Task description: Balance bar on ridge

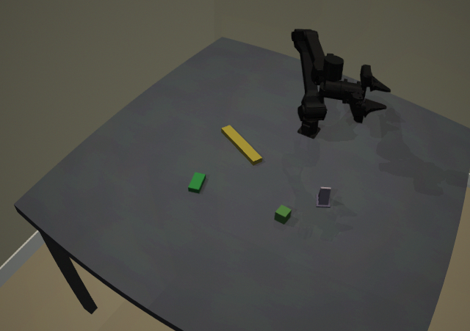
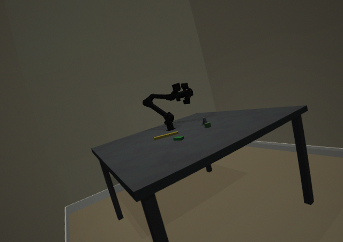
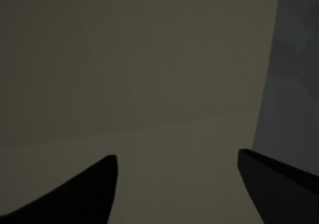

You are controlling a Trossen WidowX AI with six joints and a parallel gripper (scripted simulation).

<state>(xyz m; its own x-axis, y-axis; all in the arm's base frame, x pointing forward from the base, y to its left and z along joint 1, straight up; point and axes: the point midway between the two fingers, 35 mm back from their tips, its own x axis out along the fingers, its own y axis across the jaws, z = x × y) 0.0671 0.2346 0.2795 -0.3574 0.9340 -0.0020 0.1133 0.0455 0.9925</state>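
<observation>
My gripper tip is now 42 cm to the left of the yellow bar, 27 cm above it and 14 cm short of it. Also, from my gripper tip: green cube (34 cm ahead, 26 cm below, 17 cm to the right); then flat green block (44 cm to the right, 36 cm ahead, 27 cm below).
</observation>
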